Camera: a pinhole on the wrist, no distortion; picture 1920 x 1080 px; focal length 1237.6 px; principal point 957.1 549.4 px. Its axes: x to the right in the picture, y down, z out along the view. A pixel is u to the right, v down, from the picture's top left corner.
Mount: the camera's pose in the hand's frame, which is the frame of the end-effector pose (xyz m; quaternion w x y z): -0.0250 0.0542 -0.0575 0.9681 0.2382 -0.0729 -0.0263
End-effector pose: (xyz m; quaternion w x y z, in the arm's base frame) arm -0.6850 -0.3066 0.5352 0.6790 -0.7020 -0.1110 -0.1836
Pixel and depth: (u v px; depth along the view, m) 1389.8 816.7 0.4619
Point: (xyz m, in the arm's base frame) -0.6149 0.1035 0.6329
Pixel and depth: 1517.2 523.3 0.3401
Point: -0.6387 -0.0518 0.6734
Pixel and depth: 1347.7 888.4 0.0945
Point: -0.6766 -0.2665 0.5022
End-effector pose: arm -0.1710 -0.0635 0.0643 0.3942 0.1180 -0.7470 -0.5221
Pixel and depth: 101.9 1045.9 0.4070
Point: -0.1637 0.3982 -0.1214
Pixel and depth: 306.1 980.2 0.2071
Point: -0.1575 0.1450 -0.0039
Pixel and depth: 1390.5 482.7 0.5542
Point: -0.5943 0.0870 -0.1727
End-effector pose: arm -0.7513 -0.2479 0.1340 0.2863 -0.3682 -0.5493 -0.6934
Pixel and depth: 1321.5 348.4 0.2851
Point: -0.8230 -0.0424 0.0993
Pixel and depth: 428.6 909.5 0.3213
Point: -0.5832 -0.0070 -0.0057
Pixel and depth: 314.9 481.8 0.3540
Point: -0.6480 -0.0106 -0.1140
